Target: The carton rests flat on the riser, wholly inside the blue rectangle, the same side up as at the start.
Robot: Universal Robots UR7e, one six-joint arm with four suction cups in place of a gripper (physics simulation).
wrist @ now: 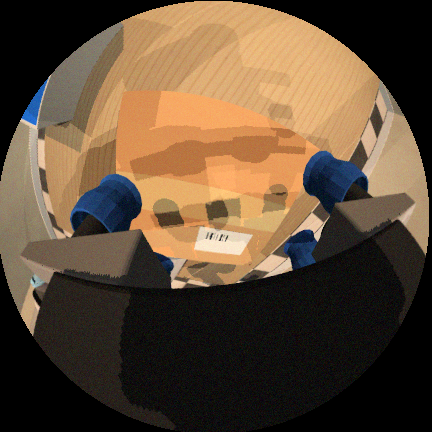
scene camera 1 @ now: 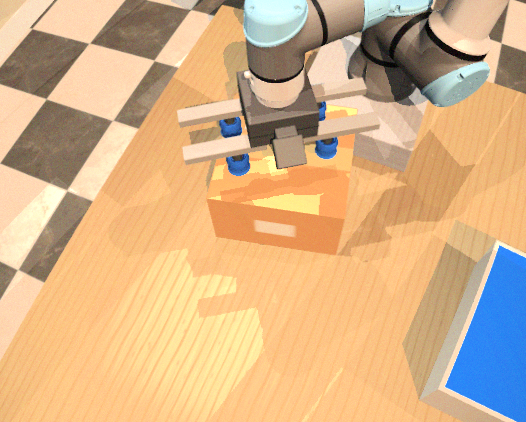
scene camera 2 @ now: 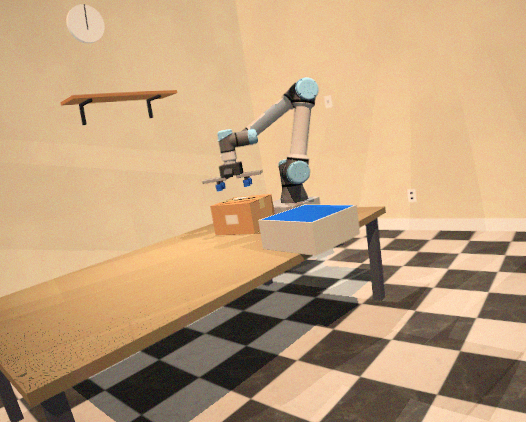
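Observation:
The orange-brown carton (scene camera 1: 235, 220) (scene camera 2: 247, 217) (wrist: 175, 120) stands flat on the table, with a white label on one side and a barcode label on top. The pale riser (scene camera 1: 450, 355) (scene camera 2: 287, 237) (wrist: 82, 75) stands apart from it, with the blue rectangle (scene camera 1: 500, 340) (scene camera 2: 310, 213) (wrist: 36, 107) on its top. No carton is on the riser. My gripper (scene camera 1: 280, 142) (scene camera 2: 234, 183) (wrist: 227, 222) is open, its four blue suction cups pointing down above the carton. A gap shows between cups and carton top in the second scene view.
The wooden table (scene camera 1: 150, 340) (scene camera 2: 125, 280) (wrist: 300, 55) carries the carton, the riser and the arm's pale base block (scene camera 1: 387, 150). The base block is close behind the carton. A wall shelf (scene camera 2: 120, 97) and a clock (scene camera 2: 85, 23) are on the wall.

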